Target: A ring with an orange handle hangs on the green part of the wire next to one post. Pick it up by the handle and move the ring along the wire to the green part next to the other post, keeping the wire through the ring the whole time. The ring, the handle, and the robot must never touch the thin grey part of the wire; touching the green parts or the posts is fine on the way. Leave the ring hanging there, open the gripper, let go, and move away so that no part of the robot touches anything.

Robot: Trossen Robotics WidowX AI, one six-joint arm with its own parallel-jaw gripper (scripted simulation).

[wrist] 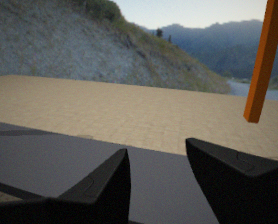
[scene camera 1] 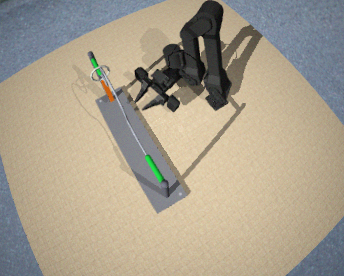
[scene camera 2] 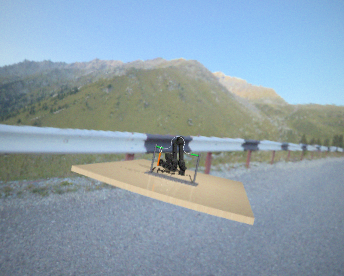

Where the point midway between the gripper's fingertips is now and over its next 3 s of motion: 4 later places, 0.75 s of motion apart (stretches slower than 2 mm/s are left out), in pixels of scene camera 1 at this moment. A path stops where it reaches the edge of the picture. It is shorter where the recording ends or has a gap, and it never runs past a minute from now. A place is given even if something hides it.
My gripper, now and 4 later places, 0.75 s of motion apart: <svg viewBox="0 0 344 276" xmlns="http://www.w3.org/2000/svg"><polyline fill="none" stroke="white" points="138,106 133,91 121,91 112,95 104,101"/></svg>
